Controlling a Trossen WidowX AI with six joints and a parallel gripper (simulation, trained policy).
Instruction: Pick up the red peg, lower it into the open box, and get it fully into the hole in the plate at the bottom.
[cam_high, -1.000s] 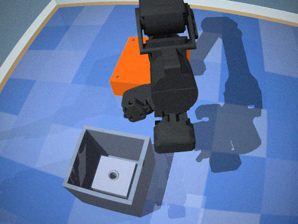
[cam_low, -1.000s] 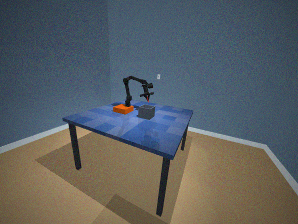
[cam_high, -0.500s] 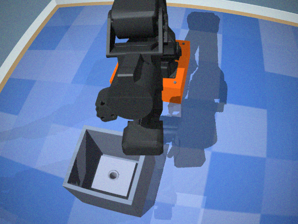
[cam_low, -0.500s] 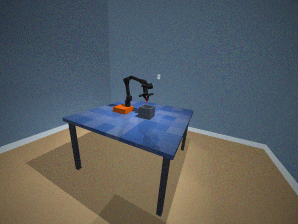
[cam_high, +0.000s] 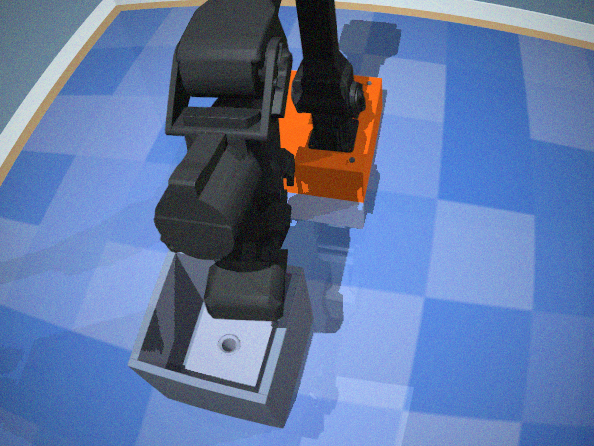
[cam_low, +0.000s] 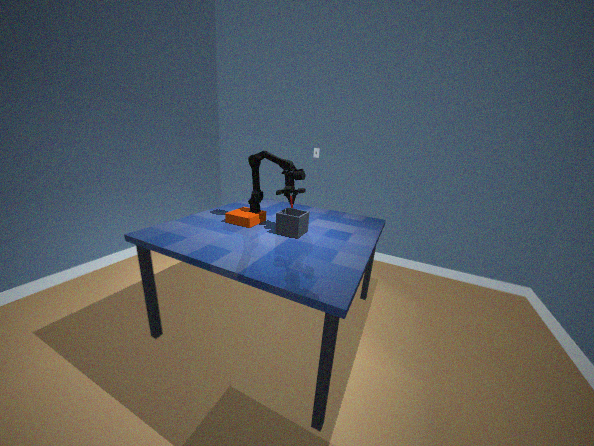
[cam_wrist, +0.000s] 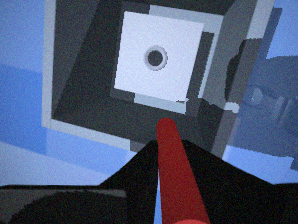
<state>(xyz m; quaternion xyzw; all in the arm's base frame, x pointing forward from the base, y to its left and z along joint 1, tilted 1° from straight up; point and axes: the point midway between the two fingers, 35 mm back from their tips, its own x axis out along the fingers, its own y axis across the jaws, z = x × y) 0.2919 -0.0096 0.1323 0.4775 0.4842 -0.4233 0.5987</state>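
Now: gripper tip 130 mm above the plate, 50 mm to the left of it and 40 mm short of it. Also, from my gripper tip: red peg 20 mm above.
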